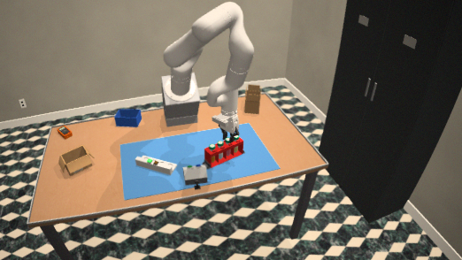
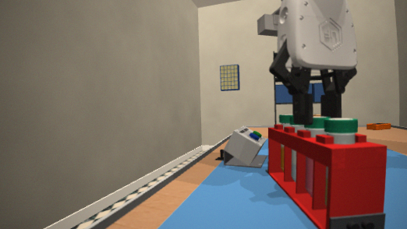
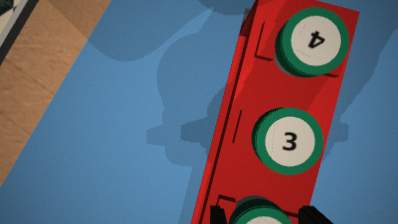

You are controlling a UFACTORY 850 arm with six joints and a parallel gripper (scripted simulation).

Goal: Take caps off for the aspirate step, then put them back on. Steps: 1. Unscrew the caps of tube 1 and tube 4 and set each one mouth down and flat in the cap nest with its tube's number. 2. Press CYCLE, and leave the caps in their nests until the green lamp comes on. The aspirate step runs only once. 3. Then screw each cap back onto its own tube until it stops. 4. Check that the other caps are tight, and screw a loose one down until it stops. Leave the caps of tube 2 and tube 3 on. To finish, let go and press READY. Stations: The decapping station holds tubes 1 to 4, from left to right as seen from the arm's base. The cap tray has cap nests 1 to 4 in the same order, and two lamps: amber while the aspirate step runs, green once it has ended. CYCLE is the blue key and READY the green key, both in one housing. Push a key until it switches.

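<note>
Now: hand 5 cm to the right of the green cap, 2 cm past it and 2 cm above it. From my hand the other things lie so: key housing: 21 cm to the right, 14 cm ahead, 8 cm below; blue cycle key: 19 cm to the right, 12 cm ahead, 7 cm below; tube cap: 10 cm to the right, 4 cm ahead, 2 cm below.
</note>
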